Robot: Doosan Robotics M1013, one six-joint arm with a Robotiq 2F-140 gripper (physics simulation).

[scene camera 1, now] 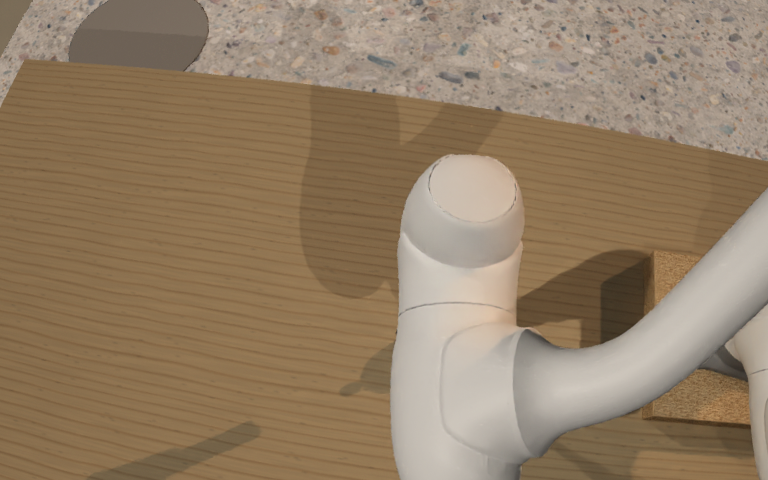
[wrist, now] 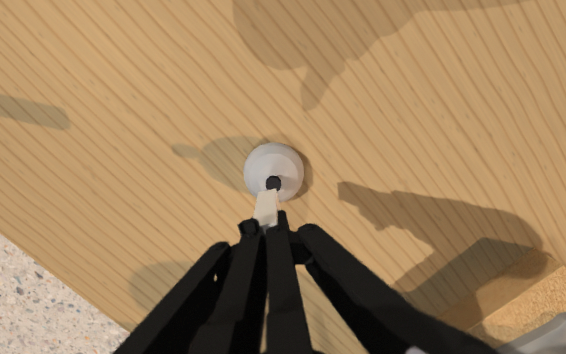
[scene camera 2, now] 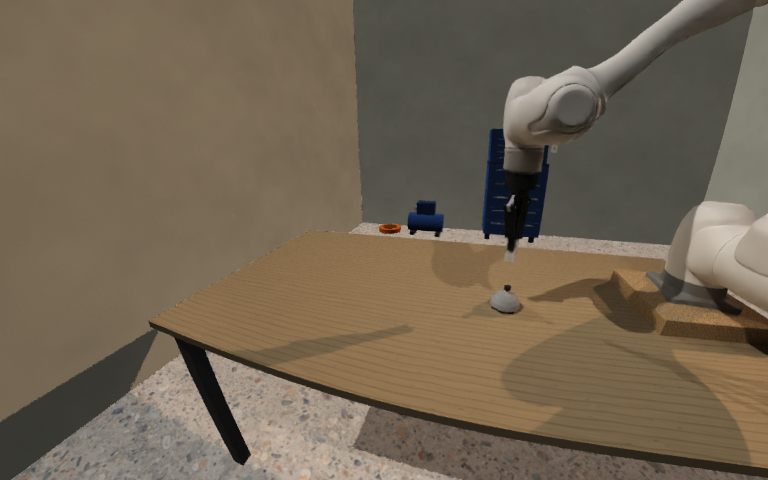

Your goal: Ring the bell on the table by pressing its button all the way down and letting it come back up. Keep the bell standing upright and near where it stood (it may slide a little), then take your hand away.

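Where they show: gripper, fingertip midpoint: (wrist: 270, 204) (scene camera 2: 509, 260); arm's base, link origin: (scene camera 2: 688, 292).
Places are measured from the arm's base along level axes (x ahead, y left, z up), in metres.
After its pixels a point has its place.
Note:
A light grey dome bell (scene camera 2: 504, 301) {z -0.015, x 0.534, y 0.227 m} (wrist: 274, 162) {z -0.008, x 0.550, y 0.183 m} stands upright on the wooden table (scene camera 2: 339, 294) {z -0.049, x 1.010, y 0.341 m} (wrist: 125, 100) {z -0.049, x 0.720, y 0.310 m} (scene camera 1: 169, 226) {z -0.049, x 1.037, y 0.117 m}. Its black button (scene camera 2: 507, 288) {z 0.015, x 0.532, y 0.205 m} (wrist: 273, 183) {z 0.017, x 0.534, y 0.195 m} stands up from the top of the dome. My gripper (scene camera 2: 510, 259) {z 0.094, x 0.538, y 0.194 m} (wrist: 270, 204) {z 0.094, x 0.538, y 0.194 m} is shut and empty, with its pale fingertips pressed together and pointing down. In scene camera 2 the fingertips are above the button, with a visible gap between them and it. In the wrist view the fingertips overlap the near edge of the dome, just below the button. The bell does not show in scene camera 1, where the arm covers part of the table.
The arm's base stands on a cork-coloured block (scene camera 2: 702, 333) {z -0.031, x 0.034, y 0.172 m} (scene camera 1: 699, 396) {z -0.001, x 0.056, y 0.135 m} (wrist: 530, 295) {z 0.001, x 0.160, y -0.040 m} to the right of the bell. A blue drawer cabinet (scene camera 2: 492, 198), a blue compressor (scene camera 2: 425, 221) and an orange ring (scene camera 2: 382, 228) are on the floor behind the table.

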